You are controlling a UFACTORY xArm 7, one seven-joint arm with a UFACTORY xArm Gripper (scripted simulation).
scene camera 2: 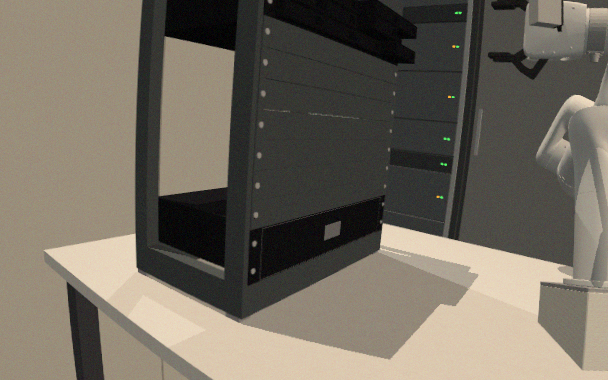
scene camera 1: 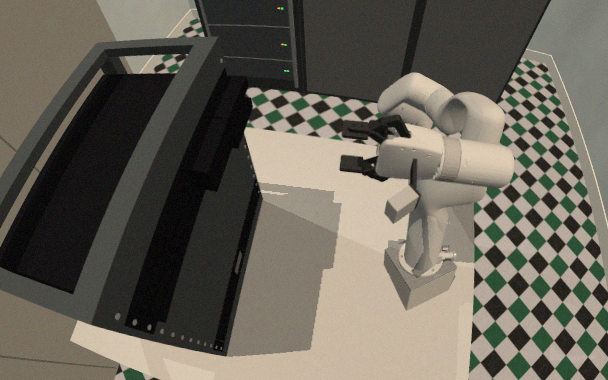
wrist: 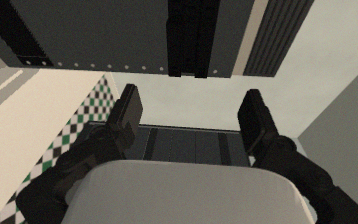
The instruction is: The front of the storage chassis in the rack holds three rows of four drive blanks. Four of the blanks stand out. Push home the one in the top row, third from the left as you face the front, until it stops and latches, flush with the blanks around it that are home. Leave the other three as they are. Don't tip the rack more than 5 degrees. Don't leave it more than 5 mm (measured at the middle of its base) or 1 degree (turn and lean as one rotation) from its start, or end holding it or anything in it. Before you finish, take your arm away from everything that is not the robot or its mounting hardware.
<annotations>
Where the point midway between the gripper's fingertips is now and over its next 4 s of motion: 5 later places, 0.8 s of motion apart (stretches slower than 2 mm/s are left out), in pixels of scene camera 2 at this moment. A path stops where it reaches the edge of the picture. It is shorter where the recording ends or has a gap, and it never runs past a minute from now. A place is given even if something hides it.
The gripper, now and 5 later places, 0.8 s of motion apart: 490, 30; 471, 25; 445, 17; 423, 12; 392, 12; 384, 12
</annotations>
